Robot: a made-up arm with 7 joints.
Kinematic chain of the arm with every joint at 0, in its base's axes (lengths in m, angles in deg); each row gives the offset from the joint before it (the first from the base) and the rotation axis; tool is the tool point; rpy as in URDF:
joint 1: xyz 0 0 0.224 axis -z
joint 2: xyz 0 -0.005 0.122 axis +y
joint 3: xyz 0 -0.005 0.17 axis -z
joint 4: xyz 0 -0.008 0.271 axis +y
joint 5: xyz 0 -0.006 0.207 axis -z
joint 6: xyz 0 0 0.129 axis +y
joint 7: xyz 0 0 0.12 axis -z
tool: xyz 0 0 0 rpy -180 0 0
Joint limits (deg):
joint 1: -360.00..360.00
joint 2: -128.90..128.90
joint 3: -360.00..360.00
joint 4: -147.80..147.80
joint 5: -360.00..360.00
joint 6: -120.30..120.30
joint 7: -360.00..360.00
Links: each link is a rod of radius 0.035 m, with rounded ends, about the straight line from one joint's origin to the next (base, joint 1, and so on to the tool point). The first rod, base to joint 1, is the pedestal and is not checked.
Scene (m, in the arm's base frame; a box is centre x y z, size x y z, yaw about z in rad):
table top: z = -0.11
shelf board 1: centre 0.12 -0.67 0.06 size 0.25 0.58 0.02 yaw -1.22
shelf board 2: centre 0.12 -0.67 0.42 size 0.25 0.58 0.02 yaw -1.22
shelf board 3: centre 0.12 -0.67 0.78 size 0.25 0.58 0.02 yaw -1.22
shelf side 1: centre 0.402 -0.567 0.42 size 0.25 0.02 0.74 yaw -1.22
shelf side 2: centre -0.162 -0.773 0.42 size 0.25 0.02 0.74 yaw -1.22
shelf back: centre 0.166 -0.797 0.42 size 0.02 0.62 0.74 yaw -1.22
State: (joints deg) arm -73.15 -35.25 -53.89 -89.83 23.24 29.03 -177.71
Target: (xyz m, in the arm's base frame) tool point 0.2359 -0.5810 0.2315
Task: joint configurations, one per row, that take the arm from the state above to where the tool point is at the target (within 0.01 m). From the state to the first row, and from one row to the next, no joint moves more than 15 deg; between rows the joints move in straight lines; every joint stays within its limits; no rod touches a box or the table.
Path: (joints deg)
1: -69.81 -25.05 -51.47 -98.69 23.26 29.29 -177.71
2: -66.47 -14.84 -49.05 -107.56 23.27 29.56 -177.71
3: -63.13 -4.64 -46.63 -116.42 23.29 29.82 -177.71
4: -65.23 -17.51 -45.07 -119.14 23.23 27.05 -177.71
5: -67.34 -30.39 -43.52 -121.86 23.17 24.29 -177.71
6: -69.44 -43.27 -41.96 -124.59 23.12 21.52 -177.71
7: -71.55 -56.15 -40.41 -127.31 23.06 18.76 -177.71
8: -74.53 -59.68 -40.62 -116.64 22.79 20.62 -177.71
9: -77.51 -63.21 -40.84 -105.97 22.51 22.48 -177.71
10: -80.49 -66.74 -41.05 -95.31 22.24 24.34 -177.71

